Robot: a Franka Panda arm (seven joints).
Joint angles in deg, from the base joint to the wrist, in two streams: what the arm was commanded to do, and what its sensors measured. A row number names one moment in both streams.
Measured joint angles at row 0: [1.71, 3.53, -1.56, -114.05, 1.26, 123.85, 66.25]
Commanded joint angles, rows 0 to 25: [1.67, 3.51, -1.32, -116.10, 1.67, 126.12, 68.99]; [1.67, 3.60, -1.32, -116.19, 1.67, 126.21, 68.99]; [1.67, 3.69, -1.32, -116.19, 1.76, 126.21, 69.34]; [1.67, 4.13, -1.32, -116.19, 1.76, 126.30, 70.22]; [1.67, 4.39, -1.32, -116.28, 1.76, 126.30, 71.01]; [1.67, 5.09, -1.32, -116.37, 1.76, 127.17, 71.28]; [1.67, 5.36, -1.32, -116.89, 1.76, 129.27, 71.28]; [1.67, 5.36, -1.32, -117.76, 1.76, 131.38, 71.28]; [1.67, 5.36, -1.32, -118.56, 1.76, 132.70, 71.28]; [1.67, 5.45, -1.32, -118.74, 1.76, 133.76, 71.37]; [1.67, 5.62, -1.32, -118.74, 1.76, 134.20, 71.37]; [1.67, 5.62, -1.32, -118.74, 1.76, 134.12, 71.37]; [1.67, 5.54, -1.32, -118.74, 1.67, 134.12, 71.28]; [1.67, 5.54, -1.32, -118.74, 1.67, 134.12, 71.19]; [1.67, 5.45, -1.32, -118.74, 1.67, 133.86, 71.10]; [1.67, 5.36, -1.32, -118.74, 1.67, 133.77, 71.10]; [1.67, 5.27, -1.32, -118.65, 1.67, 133.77, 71.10]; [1.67, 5.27, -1.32, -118.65, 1.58, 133.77, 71.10]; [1.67, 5.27, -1.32, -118.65, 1.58, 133.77, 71.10]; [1.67, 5.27, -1.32, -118.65, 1.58, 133.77, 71.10]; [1.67, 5.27, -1.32, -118.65, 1.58, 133.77, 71.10]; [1.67, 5.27, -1.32, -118.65, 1.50, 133.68, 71.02]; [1.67, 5.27, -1.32, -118.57, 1.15, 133.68, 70.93]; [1.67, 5.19, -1.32, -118.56, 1.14, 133.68, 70.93]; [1.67, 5.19, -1.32, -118.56, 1.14, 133.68, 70.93]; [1.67, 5.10, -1.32, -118.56, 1.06, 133.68, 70.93]
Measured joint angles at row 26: [1.69, 5.91, -1.64, -118.15, 1.29, 132.74, 70.43]
